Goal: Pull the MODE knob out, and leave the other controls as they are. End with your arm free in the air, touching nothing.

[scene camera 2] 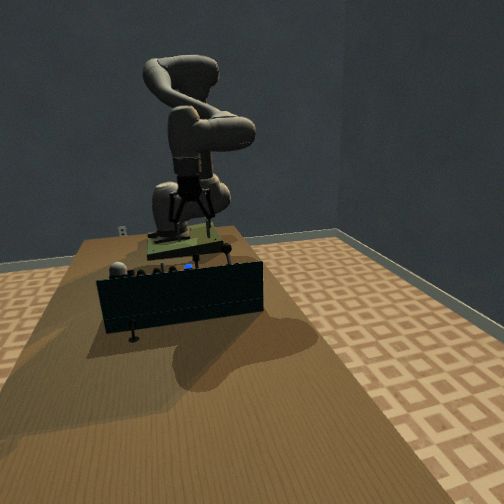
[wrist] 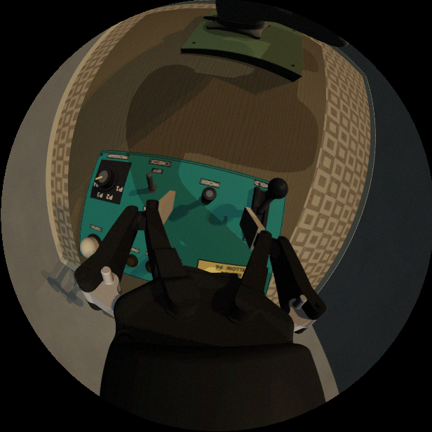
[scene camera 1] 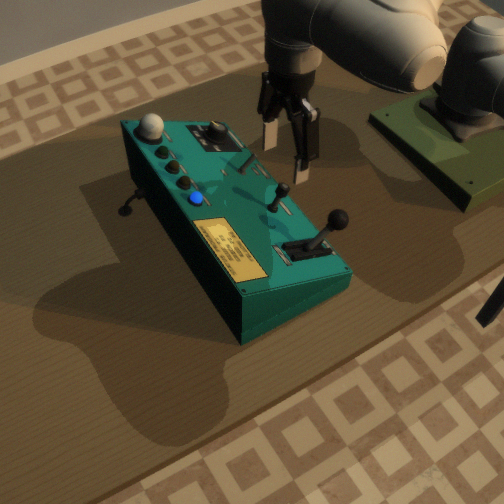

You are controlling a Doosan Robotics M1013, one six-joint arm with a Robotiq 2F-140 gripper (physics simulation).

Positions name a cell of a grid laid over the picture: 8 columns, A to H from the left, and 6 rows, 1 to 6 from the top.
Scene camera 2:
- my gripper: D3
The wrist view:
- my gripper: D3
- teal control box: D4
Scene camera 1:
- my gripper: E2
